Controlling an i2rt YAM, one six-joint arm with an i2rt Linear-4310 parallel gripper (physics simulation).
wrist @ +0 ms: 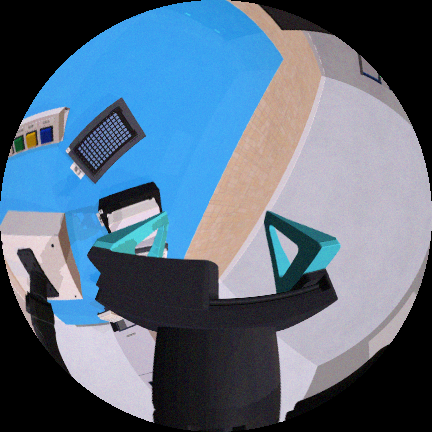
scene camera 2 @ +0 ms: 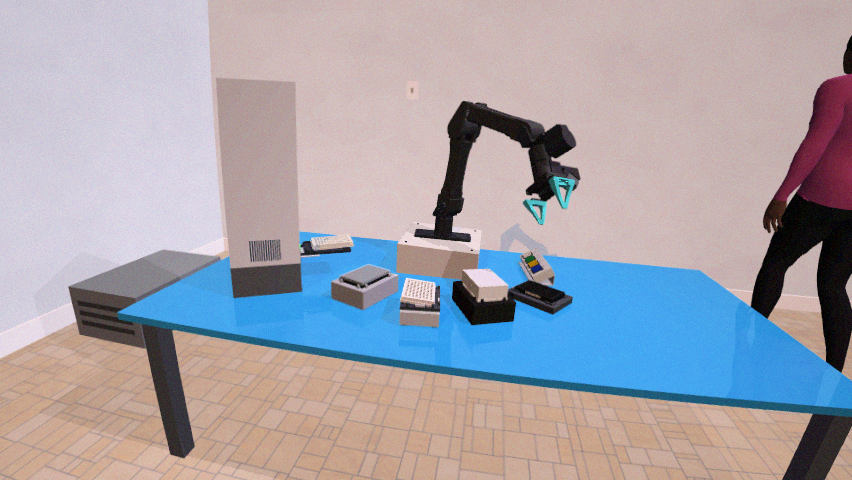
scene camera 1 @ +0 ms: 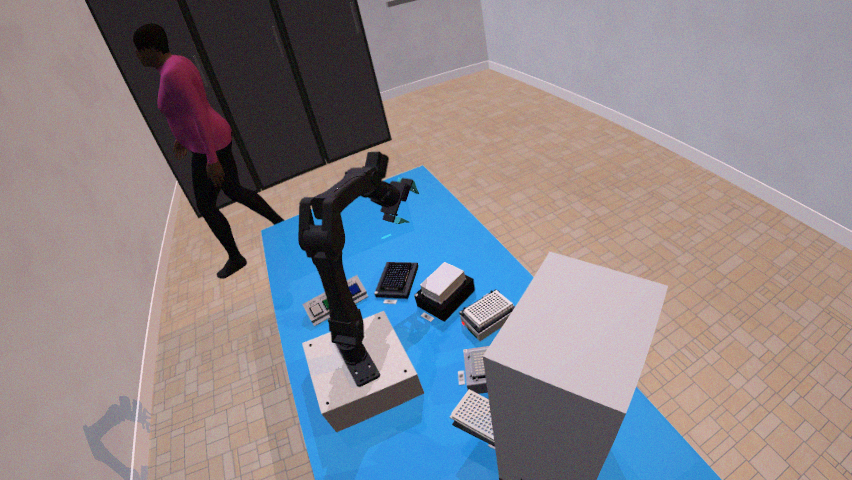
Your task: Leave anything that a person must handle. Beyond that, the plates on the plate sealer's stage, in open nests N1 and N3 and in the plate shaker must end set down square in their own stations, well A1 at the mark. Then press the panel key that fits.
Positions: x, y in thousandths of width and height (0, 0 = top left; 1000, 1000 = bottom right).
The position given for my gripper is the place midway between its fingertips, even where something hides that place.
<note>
My gripper (scene camera 2: 648, 451) is open and holds nothing. Also in view: a tall grey cabinet (scene camera 1: 659, 776).
My gripper is seen too in the wrist view (wrist: 499, 501) and in scene camera 1 (scene camera 1: 485, 432). The tall grey cabinet shows as well in the wrist view (wrist: 318, 795) and in scene camera 2 (scene camera 2: 302, 247).
</note>
